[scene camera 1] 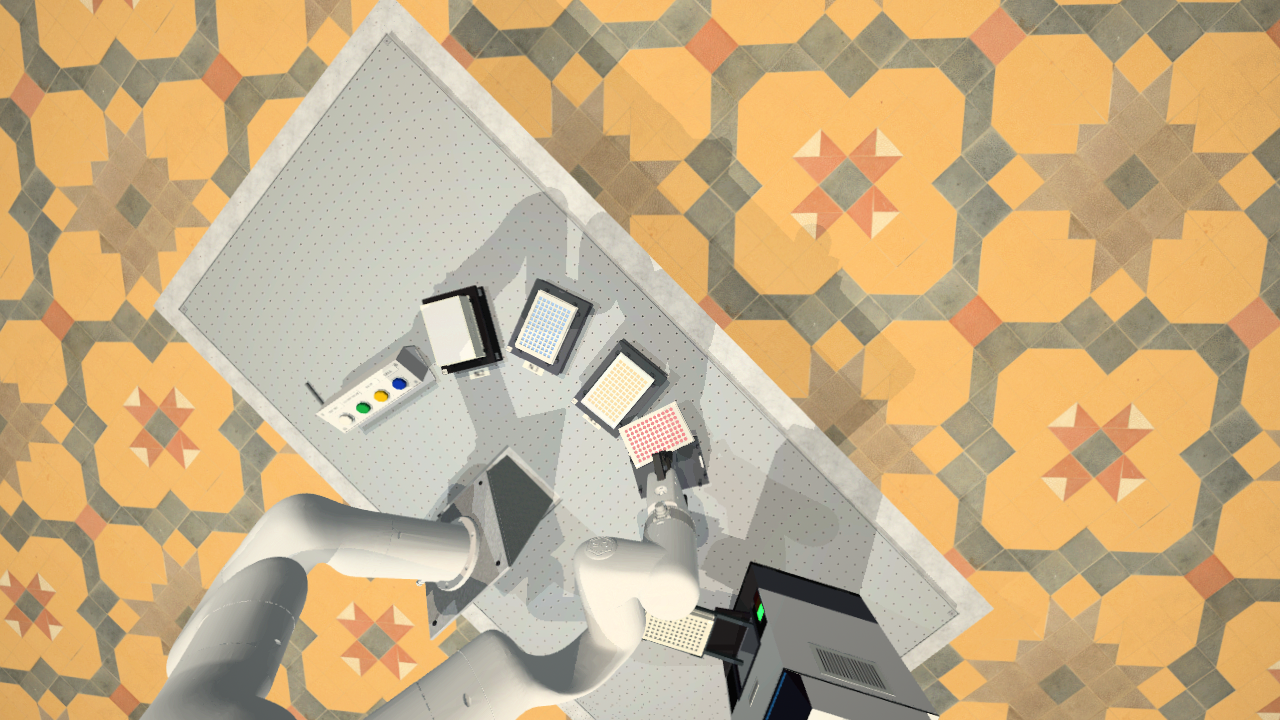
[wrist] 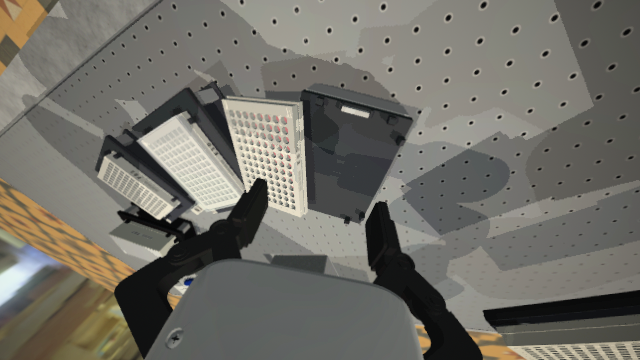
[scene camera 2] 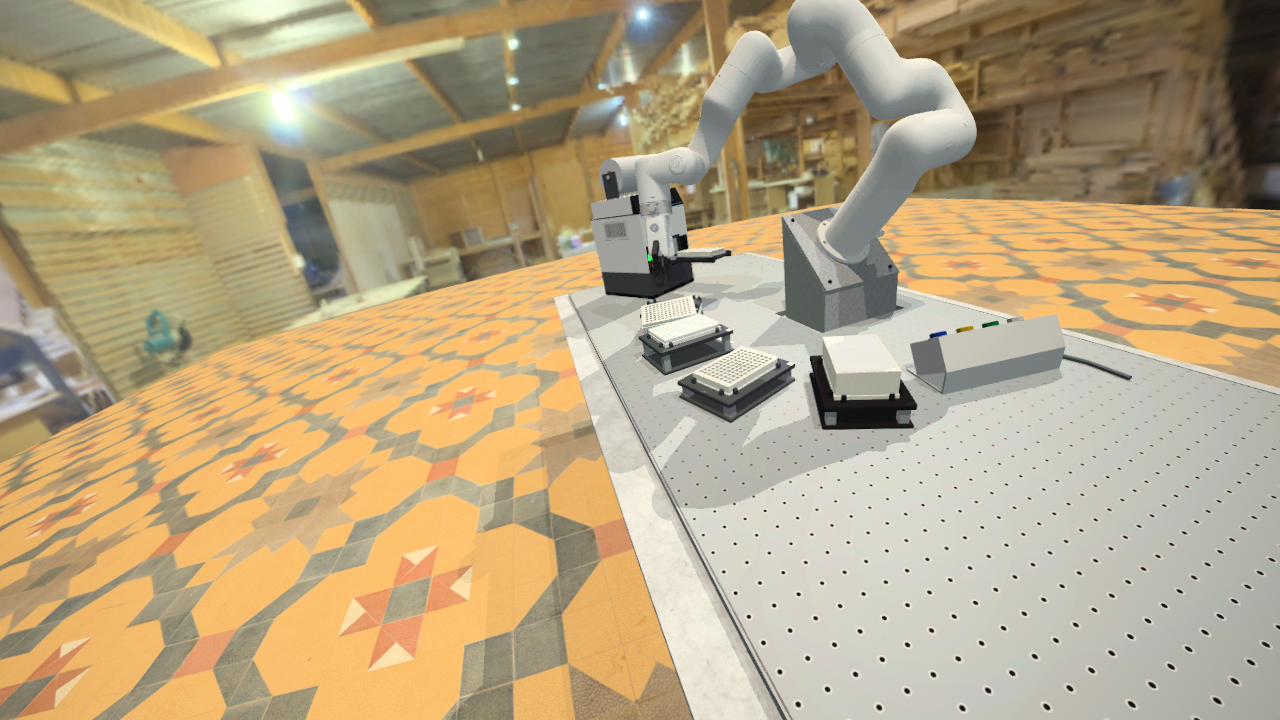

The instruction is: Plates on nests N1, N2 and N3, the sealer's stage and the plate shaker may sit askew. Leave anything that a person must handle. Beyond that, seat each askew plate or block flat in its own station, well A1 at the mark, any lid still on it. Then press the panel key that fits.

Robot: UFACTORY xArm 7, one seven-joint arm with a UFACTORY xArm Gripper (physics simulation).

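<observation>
The red-well plate [scene camera 1: 656, 434] [scene camera 2: 666, 310] [wrist: 267, 155] is off to one side of its dark nest [scene camera 1: 677, 476] [wrist: 350, 165], tilted, beside the yellow-well plate's nest; what bears it is hidden. My gripper [scene camera 1: 662, 461] [scene camera 2: 657, 264] [wrist: 319, 202] is open and empty, above the red plate and bare nest. The yellow-well plate [scene camera 1: 617, 389] [scene camera 2: 684, 329] [wrist: 192, 165] and blue-well plate [scene camera 1: 546, 325] [scene camera 2: 738, 369] [wrist: 137, 185] lie on their nests. A white block [scene camera 1: 452, 329] [scene camera 2: 861, 365] sits on a black station. A pale plate [scene camera 1: 678, 632] [scene camera 2: 704, 252] lies on the sealer's stage, partly hidden by the arm in scene camera 1.
The grey sealer [scene camera 1: 823, 653] [scene camera 2: 626, 241] stands beyond the red plate's nest. The key panel [scene camera 1: 335, 414] [scene camera 2: 1002, 356] has white, green [scene camera 1: 362, 407], yellow [scene camera 1: 381, 395] and blue [scene camera 1: 399, 384] keys. The arm's wedge base [scene camera 1: 514, 505] [scene camera 2: 841, 286] stands between panel and sealer.
</observation>
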